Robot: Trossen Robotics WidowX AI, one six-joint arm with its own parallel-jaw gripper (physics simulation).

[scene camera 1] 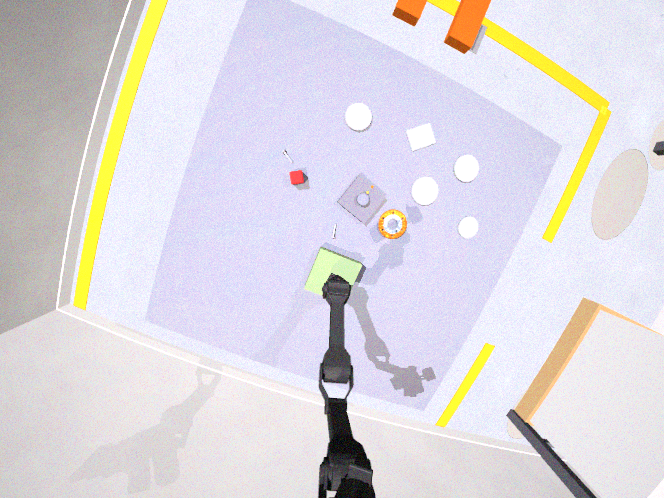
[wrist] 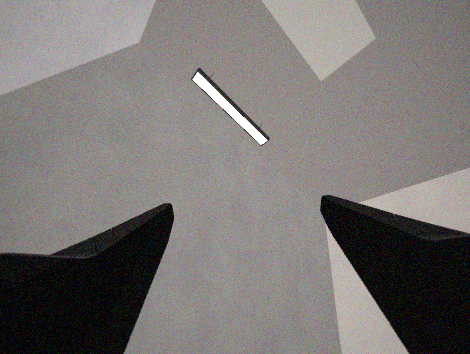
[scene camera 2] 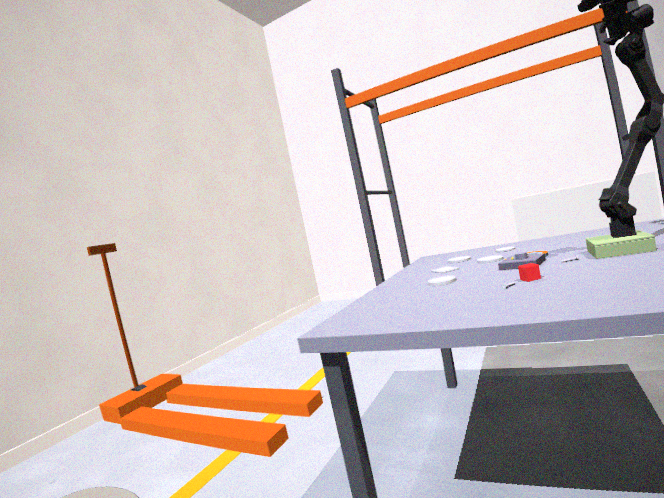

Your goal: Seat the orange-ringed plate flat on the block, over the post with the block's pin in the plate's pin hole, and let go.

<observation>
A grey block [scene camera 1: 355, 199]: 91 cm from the lens.
</observation>
